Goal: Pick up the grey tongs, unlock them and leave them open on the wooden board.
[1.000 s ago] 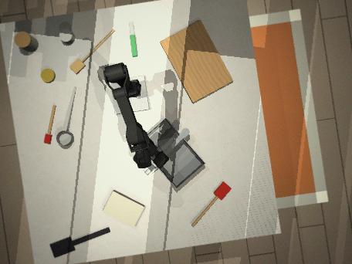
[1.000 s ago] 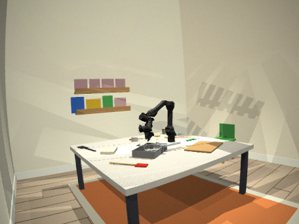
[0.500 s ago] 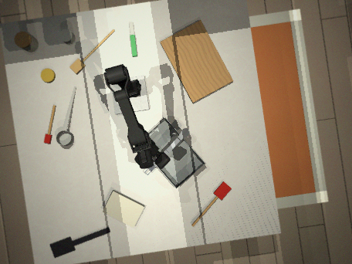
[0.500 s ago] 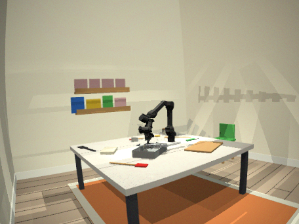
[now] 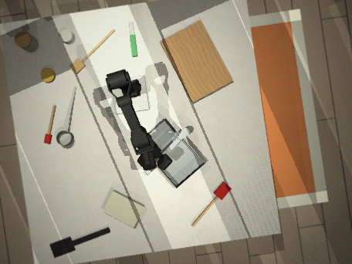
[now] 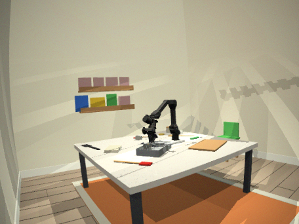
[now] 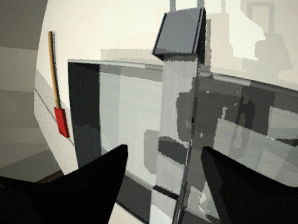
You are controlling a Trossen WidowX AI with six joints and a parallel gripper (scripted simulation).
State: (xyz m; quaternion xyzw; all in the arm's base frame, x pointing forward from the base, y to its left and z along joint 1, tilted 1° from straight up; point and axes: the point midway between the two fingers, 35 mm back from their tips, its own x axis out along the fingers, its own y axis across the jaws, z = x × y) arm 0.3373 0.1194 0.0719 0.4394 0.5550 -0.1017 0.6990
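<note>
My gripper tip is now 40 mm to the right of the roasting tin, 40 mm above it and 20 mm past it. From my gripper tip the other things lie so: beige block: 260 mm ahead, 220 mm to the right, 60 mm below; then red spatula: 250 mm to the left, 250 mm ahead, 60 mm below; then wooden board: 480 mm behind, 200 mm to the left, 60 mm below.
</note>
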